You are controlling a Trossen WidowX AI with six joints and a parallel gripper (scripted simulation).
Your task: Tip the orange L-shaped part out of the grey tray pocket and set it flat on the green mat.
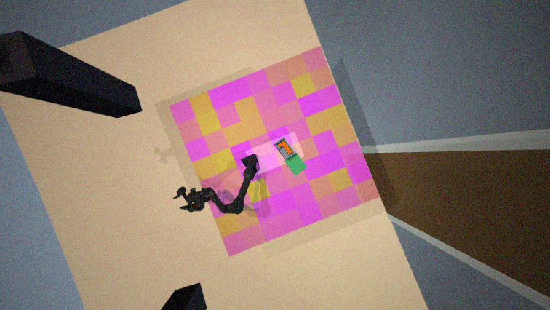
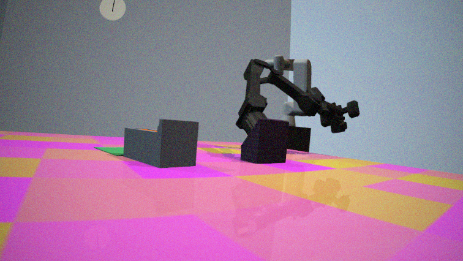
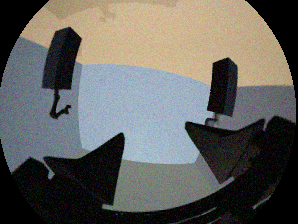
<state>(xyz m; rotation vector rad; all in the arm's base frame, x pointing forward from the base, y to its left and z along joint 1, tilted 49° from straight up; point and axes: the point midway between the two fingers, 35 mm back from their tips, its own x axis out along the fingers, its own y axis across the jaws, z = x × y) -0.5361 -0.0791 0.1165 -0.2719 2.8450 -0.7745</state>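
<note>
My gripper tip is now 840 mm short of the orange L-shaped part, 170 mm to the right of it and 110 mm above it. Also, from my gripper tip: green mat: 900 mm ahead, 20 mm to the left, 170 mm below.
</note>
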